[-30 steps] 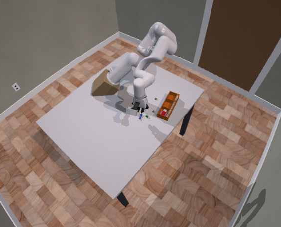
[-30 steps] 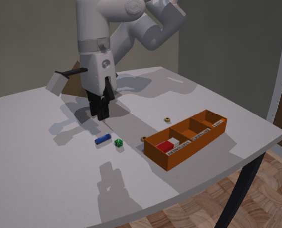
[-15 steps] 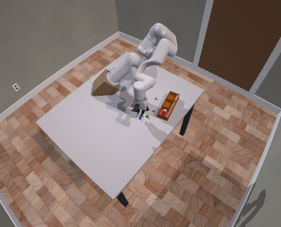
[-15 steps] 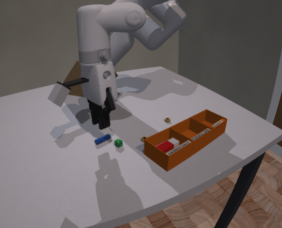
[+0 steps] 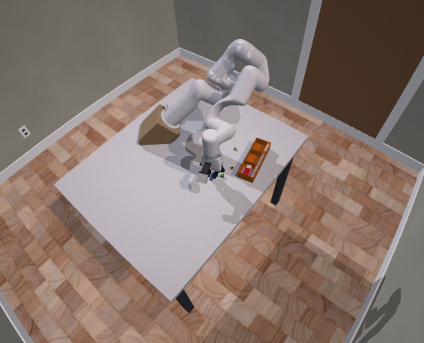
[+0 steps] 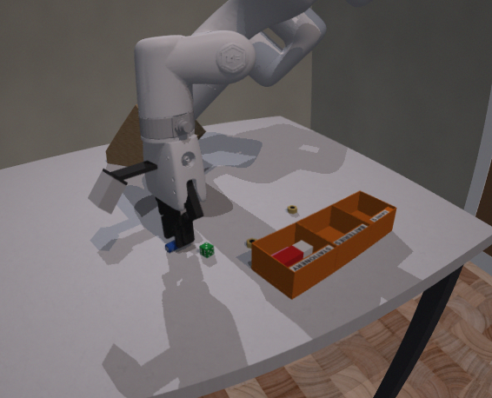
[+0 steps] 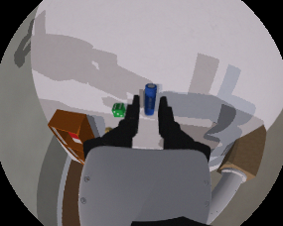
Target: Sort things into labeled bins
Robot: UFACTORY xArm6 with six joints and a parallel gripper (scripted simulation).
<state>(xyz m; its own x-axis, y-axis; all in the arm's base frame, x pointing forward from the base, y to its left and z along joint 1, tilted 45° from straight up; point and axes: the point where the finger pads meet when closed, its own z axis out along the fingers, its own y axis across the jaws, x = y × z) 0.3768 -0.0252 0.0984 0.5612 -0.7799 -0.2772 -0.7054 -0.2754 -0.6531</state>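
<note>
The blue battery lies 3 cm below my hand. Also, from my hand: pink eraser (16 cm to the left, 7 cm ahead, 2 cm below); then red-and-white eraser (17 cm to the left, 7 cm ahead, 1 cm below); then green die (4 cm to the left, 3 cm below, 2 cm ahead).
</note>
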